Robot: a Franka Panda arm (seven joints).
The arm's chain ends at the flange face. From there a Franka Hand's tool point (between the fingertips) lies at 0.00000 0.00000 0.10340 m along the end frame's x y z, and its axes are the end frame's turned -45 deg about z.
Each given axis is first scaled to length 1.
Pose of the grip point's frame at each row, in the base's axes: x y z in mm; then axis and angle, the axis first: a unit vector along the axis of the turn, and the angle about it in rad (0 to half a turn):
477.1 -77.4 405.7 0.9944 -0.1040 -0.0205 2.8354
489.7 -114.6 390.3 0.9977 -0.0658 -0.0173 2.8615
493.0 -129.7 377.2 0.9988 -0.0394 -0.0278 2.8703
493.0 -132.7 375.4 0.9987 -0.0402 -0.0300 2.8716
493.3 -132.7 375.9 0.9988 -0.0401 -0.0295 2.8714
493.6 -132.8 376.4 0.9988 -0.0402 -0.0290 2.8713
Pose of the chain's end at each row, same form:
484.5 -46.8 504.2 0.8784 -0.4763 0.0401 2.8432
495.1 -86.3 489.6 0.8960 -0.4423 0.0379 2.8697
499.7 -102.2 476.7 0.9078 -0.4187 0.0265 2.8698
500.2 -105.4 474.9 0.9075 -0.4194 0.0243 2.8693
500.4 -105.4 475.4 0.9075 -0.4193 0.0248 2.8695
500.6 -105.5 475.9 0.9075 -0.4194 0.0252 2.8698

